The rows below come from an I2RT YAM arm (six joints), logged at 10 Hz.
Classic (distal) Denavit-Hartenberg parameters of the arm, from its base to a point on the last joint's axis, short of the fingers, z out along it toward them. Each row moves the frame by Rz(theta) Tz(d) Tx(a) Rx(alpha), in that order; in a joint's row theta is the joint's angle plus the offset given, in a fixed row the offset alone. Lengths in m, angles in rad.
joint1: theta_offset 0  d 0.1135  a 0.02  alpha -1.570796
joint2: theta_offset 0  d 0  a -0.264  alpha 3.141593
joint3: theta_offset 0.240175  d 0  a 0.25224  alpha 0
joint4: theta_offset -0.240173  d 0  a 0.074  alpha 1.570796
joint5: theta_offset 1.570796  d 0  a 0  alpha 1.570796
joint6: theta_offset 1.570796  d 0.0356  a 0  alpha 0
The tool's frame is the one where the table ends.
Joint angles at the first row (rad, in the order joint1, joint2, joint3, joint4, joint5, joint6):
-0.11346, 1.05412, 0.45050, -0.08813, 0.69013, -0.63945
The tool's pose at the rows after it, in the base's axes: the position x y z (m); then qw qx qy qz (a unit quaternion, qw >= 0):
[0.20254 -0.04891 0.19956 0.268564 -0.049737 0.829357 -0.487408]
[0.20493 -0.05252 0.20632 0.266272 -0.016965 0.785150 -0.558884]
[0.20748 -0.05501 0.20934 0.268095 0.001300 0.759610 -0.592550]
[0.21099 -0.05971 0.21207 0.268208 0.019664 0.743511 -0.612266]
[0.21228 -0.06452 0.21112 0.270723 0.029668 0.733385 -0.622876]
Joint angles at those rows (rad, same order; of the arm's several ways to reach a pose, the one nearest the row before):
-0.11348, 1.04753, 0.44916, 0.01707, 0.80495, -0.68480
-0.11356, 1.06047, 0.41471, 0.23265, 0.95007, -0.80528
-0.11827, 1.08604, 0.39092, 0.40141, 1.00983, -0.89349
-0.13538, 1.12076, 0.38557, 0.52374, 1.03919, -0.94851
-0.15626, 1.15020, 0.37184, 0.62477, 1.03981, -0.98766

